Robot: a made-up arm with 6 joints.
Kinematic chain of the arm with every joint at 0, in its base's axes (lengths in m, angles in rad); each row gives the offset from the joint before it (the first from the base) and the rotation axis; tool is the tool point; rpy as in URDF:
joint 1: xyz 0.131 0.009 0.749 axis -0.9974 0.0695 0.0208
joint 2: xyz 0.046 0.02 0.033 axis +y
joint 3: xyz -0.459 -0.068 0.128 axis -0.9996 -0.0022 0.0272
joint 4: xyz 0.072 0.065 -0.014 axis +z
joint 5: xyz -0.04 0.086 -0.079 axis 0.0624 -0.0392 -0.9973
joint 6: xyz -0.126 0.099 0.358 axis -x
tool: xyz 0.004 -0.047 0 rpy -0.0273 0.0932 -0.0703
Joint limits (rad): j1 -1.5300..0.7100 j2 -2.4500..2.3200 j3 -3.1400..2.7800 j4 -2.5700..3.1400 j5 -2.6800..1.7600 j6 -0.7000..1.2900
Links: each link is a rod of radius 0.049 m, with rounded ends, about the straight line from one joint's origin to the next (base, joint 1, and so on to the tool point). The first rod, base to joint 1, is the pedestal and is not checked.
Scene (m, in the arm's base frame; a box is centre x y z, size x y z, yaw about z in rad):
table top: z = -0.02
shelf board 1: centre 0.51 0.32 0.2 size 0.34 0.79 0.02 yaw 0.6
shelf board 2: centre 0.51 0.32 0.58 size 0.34 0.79 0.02 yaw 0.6
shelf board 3: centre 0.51 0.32 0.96 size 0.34 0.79 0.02 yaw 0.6
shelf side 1: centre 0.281 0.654 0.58 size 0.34 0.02 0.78 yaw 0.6
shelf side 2: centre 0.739 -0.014 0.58 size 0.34 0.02 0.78 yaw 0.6
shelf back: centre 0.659 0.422 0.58 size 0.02 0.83 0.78 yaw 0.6
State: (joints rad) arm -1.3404 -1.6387 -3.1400 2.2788 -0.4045 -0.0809
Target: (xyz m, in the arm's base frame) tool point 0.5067 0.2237 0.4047
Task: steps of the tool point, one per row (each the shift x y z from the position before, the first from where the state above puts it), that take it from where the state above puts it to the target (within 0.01 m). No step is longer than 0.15 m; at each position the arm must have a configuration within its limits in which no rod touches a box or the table.
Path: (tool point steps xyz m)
1: -0.0780 0.0369 -0.0499
2: -0.0902 0.0152 -0.0483
3: -0.0987 -0.0094 -0.0419
4: -0.1018 -0.0354 -0.0301
5: -0.0983 -0.0611 -0.0134
6: -0.0872 -0.0840 0.0076
7: 0.0669 0.0703 -0.0579
8: 0.0905 0.0481 -0.0586
9: 0.1094 0.0230 -0.0527
10: 0.1232 -0.0031 -0.0396
11: 0.1318 -0.0288 -0.0198
12: 0.0935 -0.0298 0.0215
13: 0.0805 -0.0416 0.0259

